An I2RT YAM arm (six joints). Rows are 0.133 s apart.
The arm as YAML. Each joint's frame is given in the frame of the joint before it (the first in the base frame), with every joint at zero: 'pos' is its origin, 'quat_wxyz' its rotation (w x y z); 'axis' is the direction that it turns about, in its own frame. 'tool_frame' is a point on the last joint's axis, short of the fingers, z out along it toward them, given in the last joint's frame.
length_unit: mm
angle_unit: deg
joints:
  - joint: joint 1
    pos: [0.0, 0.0, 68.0]
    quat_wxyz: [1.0, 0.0, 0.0, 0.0]
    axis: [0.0, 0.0, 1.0]
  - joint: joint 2
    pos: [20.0, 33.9, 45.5]
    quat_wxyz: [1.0, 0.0, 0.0, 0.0]
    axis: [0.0, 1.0, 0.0]
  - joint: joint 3
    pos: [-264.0, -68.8, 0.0]
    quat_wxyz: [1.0, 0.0, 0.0, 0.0]
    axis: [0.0, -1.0, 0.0]
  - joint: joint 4
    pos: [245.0, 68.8, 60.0]
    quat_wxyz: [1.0, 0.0, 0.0, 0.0]
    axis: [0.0, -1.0, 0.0]
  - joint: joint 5
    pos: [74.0, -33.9, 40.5]
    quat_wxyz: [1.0, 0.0, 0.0, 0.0]
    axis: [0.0, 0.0, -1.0]
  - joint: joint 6
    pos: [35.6, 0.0, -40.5]
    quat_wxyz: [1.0, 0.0, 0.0, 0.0]
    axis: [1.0, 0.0, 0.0]
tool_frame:
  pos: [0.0, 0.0, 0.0]
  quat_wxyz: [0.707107, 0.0, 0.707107, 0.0]
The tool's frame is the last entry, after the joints.
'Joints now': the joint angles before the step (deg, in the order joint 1, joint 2, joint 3, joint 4, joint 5, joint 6). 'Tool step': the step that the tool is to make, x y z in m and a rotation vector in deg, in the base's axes. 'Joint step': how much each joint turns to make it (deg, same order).
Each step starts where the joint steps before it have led.
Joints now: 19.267, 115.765, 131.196, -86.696, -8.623, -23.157
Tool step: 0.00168, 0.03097, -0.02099, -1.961, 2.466, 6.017
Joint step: 4.109, 3.102, -0.113, -0.106, 0.328, -2.120
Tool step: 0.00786, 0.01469, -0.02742, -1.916, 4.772, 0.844
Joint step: 1.421, 3.936, -0.039, -1.075, -0.065, 0.612
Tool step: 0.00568, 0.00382, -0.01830, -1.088, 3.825, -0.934
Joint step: 0.109, 2.580, 0.000, -1.179, -0.460, 1.135
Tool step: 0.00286, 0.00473, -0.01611, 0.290, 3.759, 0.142
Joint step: 0.263, 1.989, -0.481, -0.765, -1.836, 0.285
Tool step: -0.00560, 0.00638, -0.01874, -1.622, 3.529, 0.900
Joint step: 1.092, 0.088, -4.216, 0.457, -0.065, 0.197
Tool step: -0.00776, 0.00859, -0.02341, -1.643, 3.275, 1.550
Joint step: 1.507, 0.000, -5.467, 1.794, -0.022, -0.045
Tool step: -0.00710, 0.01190, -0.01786, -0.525, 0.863, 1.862
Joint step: 1.880, -0.001, -4.110, 3.104, 0.044, 0.022
